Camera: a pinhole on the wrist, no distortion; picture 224 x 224 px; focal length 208.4 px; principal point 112.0 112.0 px. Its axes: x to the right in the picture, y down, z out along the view. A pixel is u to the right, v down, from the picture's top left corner.
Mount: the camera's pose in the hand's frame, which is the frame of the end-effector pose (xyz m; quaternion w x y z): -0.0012 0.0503 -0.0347 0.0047 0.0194 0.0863 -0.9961
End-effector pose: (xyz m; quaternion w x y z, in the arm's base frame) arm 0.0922 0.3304 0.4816 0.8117 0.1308 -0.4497 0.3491
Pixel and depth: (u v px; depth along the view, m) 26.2 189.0 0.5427
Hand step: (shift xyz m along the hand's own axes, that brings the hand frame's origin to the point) 0.2041 -0.2393 0.4739
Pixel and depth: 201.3 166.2 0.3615
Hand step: -0.1685 -0.1055 0.2989
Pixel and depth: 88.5 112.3 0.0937
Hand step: 0.0058 0.0341 0.0579
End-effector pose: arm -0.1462 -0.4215 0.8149 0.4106 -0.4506 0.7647 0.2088
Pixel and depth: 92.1 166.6 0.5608
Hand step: 0.0330 -0.1906 0.4942
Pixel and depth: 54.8 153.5 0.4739
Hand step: 0.1120 -0.1234 0.4207
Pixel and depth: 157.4 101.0 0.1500
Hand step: -0.0396 0.0321 0.1130
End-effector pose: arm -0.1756 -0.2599 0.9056 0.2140 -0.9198 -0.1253 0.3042
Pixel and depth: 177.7 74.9 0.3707
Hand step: -0.1328 0.0508 0.3369
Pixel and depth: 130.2 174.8 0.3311
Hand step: -0.0414 -0.1051 0.2729
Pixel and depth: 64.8 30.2 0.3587
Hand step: 0.0646 0.1277 0.3458
